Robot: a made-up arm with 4 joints.
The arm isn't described. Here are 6 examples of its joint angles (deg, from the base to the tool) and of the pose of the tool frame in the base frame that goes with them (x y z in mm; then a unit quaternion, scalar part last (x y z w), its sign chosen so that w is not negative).
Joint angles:
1: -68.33 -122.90 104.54 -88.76
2: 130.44 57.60 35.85 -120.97
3: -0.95 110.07 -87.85 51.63
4: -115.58 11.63 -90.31 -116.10
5: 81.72 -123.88 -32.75 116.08
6: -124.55 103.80 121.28 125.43
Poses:
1: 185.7 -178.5 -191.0 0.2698 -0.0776 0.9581 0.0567
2: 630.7 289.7 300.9 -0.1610 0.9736 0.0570 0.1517
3: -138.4 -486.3 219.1 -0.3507 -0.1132 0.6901 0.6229
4: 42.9 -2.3 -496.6 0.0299 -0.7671 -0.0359 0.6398
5: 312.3 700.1 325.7 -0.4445 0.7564 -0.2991 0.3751
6: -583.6 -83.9 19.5 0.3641 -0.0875 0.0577 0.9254
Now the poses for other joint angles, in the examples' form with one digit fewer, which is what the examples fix.
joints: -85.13 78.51 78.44 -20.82
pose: -674 -297 125 -0.810 0.008 0.115 0.576
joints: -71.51 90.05 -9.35 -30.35
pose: -87 -668 47 -0.661 -0.563 0.322 0.378
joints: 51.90 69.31 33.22 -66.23
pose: -195 708 162 -0.673 0.645 -0.166 0.323
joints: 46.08 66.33 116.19 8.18
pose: 524 410 195 0.028 0.722 -0.654 0.224
